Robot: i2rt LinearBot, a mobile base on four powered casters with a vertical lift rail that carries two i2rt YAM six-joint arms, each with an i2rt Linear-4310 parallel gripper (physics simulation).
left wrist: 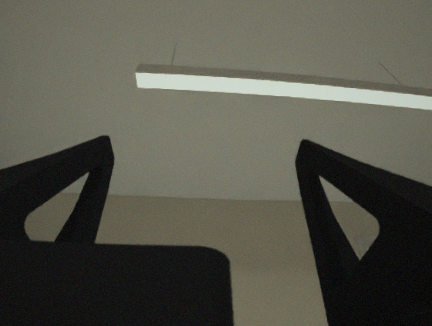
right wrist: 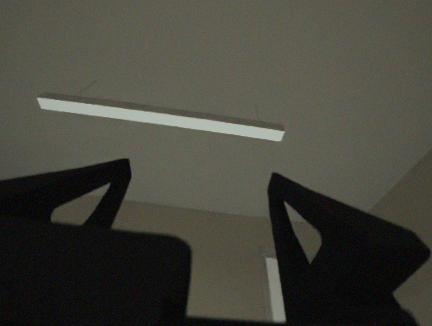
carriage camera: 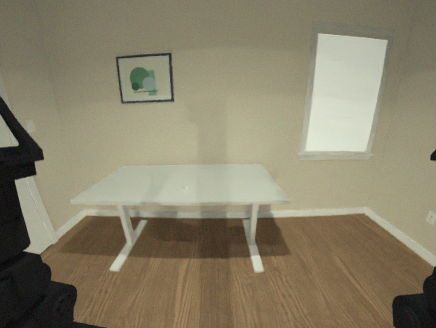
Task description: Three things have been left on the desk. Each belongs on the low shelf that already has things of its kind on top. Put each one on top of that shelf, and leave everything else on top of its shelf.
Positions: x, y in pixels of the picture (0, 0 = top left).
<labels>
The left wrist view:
left gripper: 205, 148
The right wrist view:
right gripper: 200, 174
window with blinds: 271, 288
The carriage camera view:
white desk: 232, 184
window with blinds: 348, 67
</labels>
